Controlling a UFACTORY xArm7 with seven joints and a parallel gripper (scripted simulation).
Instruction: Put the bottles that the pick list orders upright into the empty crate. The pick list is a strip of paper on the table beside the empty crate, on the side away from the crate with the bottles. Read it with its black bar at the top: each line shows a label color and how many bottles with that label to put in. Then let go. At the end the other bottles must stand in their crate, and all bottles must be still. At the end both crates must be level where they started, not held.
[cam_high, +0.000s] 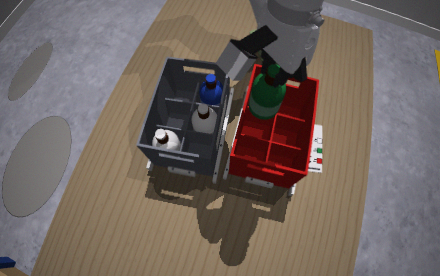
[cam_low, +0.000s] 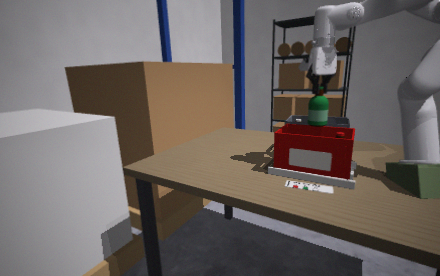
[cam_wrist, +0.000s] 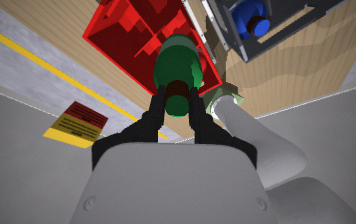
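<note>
Right now the green bottle is 7 cm below my hand. From my hand the other things lie so: red-label bottle (9 cm behind, 1 cm to the left, 25 cm below); red crate (1 cm ahead, 4 cm to the left, 25 cm below); blue-label bottle (10 cm behind, 14 cm to the right, 25 cm below).
</note>
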